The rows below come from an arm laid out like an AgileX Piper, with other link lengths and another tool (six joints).
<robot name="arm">
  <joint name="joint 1" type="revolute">
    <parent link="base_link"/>
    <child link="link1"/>
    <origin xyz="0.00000 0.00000 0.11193" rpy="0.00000 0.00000 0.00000"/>
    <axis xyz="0 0 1"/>
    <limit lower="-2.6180" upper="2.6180"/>
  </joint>
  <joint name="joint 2" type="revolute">
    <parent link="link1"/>
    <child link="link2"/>
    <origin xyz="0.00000 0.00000 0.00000" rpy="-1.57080 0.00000 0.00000"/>
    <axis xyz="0 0 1"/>
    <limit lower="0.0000" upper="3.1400"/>
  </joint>
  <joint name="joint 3" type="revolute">
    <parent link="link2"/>
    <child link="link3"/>
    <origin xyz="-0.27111 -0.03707 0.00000" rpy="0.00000 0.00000 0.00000"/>
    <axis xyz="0 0 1"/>
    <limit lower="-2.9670" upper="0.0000"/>
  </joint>
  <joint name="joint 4" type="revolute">
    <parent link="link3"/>
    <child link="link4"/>
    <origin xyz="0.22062 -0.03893 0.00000" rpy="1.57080 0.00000 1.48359"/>
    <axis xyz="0 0 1"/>
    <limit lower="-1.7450" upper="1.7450"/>
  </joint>
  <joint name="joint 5" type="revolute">
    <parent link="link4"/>
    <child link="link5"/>
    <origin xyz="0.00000 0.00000 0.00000" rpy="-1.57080 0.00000 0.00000"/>
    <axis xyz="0 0 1"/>
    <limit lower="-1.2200" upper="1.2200"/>
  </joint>
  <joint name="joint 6" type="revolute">
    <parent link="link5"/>
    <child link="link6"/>
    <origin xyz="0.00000 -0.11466 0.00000" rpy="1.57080 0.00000 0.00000"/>
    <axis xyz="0 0 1"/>
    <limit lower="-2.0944" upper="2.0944"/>
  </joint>
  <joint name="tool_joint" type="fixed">
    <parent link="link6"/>
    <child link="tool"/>
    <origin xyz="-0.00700 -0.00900 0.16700" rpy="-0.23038 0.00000 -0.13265"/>
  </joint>
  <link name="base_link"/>
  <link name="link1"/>
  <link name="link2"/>
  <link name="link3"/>
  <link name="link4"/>
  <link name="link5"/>
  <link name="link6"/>
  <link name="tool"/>
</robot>
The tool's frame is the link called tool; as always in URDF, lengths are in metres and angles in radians.
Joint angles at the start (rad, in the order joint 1, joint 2, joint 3, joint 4, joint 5, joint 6):
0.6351 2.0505 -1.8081 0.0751 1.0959 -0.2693
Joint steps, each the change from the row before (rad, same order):
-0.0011 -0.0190 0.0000 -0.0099 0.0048 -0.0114
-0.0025 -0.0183 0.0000 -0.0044 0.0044 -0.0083
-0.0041 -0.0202 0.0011 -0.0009 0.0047 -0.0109
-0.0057 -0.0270 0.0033 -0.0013 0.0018 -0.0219
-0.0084 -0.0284 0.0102 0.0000 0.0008 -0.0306
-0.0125 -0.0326 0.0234 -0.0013 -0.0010 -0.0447
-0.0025 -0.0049 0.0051 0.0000 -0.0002 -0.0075
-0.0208 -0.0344 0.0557 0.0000 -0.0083 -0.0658
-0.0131 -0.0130 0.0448 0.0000 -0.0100 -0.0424
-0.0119 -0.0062 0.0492 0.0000 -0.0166 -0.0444
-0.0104 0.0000 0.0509 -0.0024 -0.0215 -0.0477
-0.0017 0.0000 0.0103 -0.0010 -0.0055 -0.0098
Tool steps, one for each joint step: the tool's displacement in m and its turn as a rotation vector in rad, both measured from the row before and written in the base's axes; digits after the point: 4 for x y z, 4 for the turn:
0.0015 -0.0024 0.0085 -0.0020 -0.0200 0.0114
0.0010 -0.0019 0.0083 0.0028 -0.0158 0.0061
0.0006 -0.0021 0.0088 0.0051 -0.0149 0.0065
0.0013 -0.0026 0.0116 0.0060 -0.0241 0.0149
0.0004 -0.0043 0.0100 0.0015 -0.0223 0.0199
-0.0008 -0.0076 0.0076 -0.0085 -0.0211 0.0285
-0.0003 -0.0015 0.0006 -0.0023 -0.0020 0.0044
-0.0043 -0.0137 -0.0021 -0.0270 -0.0064 0.0391
-0.0041 -0.0093 -0.0081 -0.0242 0.0078 0.0255
-0.0045 -0.0087 -0.0118 -0.0263 0.0121 0.0286
-0.0047 -0.0084 -0.0143 -0.0297 0.0136 0.0338
-0.0008 -0.0015 -0.0028 -0.0058 0.0016 0.0075

